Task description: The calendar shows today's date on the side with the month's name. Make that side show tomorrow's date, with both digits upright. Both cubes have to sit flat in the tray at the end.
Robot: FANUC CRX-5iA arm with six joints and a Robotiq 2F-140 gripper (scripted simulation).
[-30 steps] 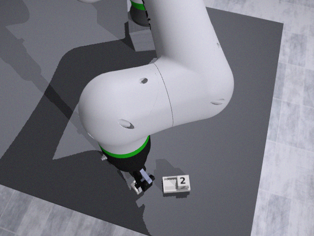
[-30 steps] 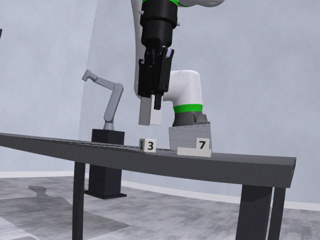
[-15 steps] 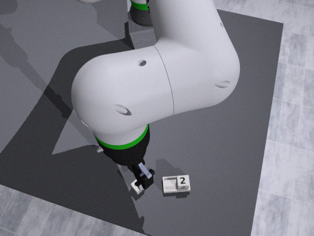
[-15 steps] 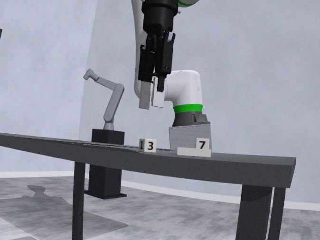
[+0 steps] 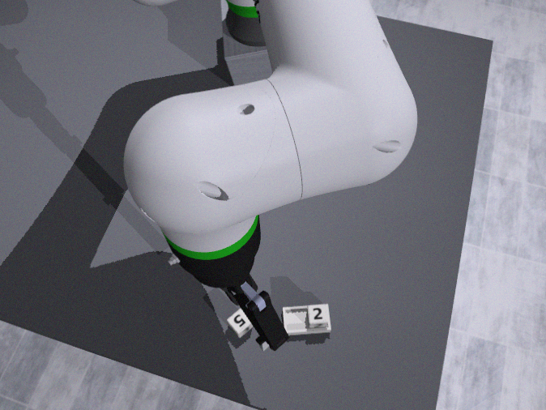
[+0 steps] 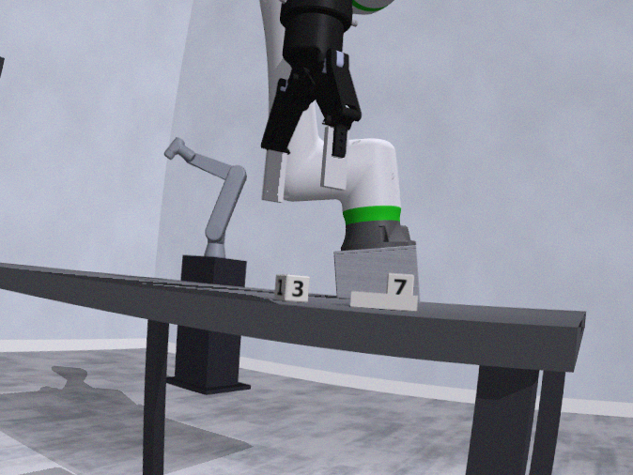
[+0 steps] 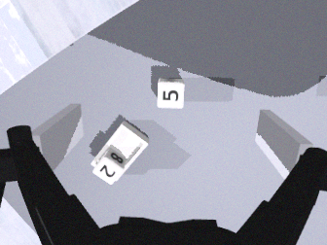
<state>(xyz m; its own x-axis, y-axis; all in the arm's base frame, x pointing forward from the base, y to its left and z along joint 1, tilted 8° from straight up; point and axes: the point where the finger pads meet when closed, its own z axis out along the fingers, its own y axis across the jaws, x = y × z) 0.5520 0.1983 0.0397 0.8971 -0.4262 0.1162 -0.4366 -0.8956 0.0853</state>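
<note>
My gripper is now 120 mm above the cube. From my hand the other things lie so: tray: 50 mm behind, 100 mm to the left, 120 mm below.
</note>
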